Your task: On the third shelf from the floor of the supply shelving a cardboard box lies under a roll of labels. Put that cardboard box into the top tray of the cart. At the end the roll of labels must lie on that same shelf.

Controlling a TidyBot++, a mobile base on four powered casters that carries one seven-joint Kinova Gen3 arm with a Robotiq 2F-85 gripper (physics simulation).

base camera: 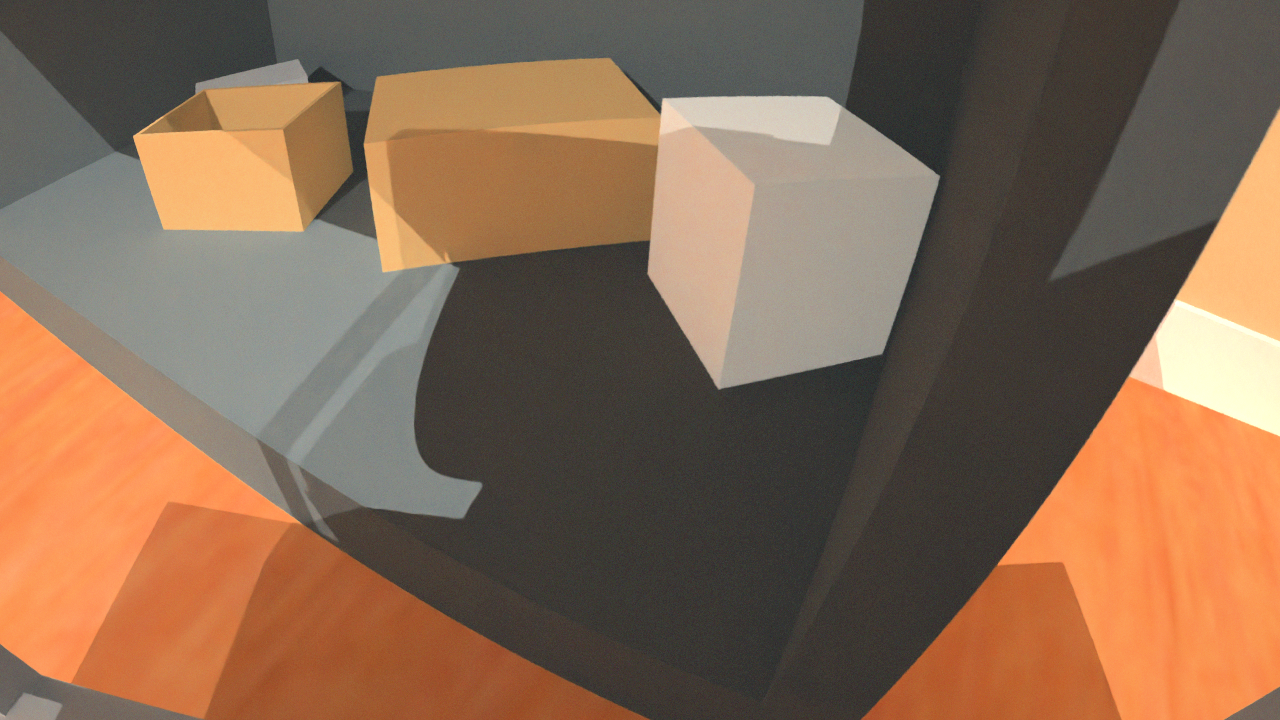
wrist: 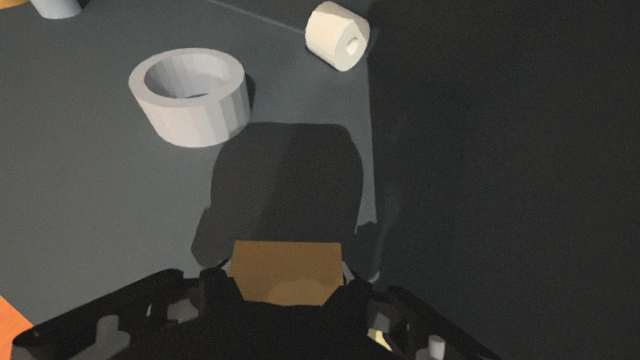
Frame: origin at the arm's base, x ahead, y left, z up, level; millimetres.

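Seen in the pictures: gripper, fingertip midpoint: (wrist: 290, 271).
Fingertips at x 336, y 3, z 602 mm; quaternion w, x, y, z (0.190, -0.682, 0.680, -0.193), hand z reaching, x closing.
A point is followed by its place in that frame.
A brown cardboard box (wrist: 287, 280) @(x 323, y 3, z 644 mm) stands between the fingers at the bottom middle of the wrist view, with a pad against each side. My gripper (wrist: 290, 271) @(x 336, y 3, z 602 mm) is shut on it. The gripper hides the near part of the box. A wide pale ring-shaped roll (wrist: 232, 85) @(x 486, y 76, z 642 mm) lies flat on the grey shelf (wrist: 90, 200) @(x 379, y 172, z 594 mm) beyond the box, to the left. A cream roll with a small hole (wrist: 327, 35) @(x 623, y -10, z 642 mm) lies on its side farther back. I cannot tell for certain which one is the roll of labels. The cart shows in neither view.
The base camera shows another shelf board (base camera: 232, 304) @(x 435, y 289, z -321 mm) with an open cardboard box (base camera: 228, 183) @(x 536, y 338, z -276 mm), a large closed carton (base camera: 519, 197) @(x 512, y 87, z -274 mm) and a white box (base camera: 823, 268) @(x 404, y -96, z -245 mm) near the dark side panel (base camera: 948, 358) @(x 196, y -60, z -133 mm). A pale cylinder (wrist: 57, 7) @(x 679, y 401, z 608 mm) stands at the wrist view's top left. Dark shadow covers its right side.
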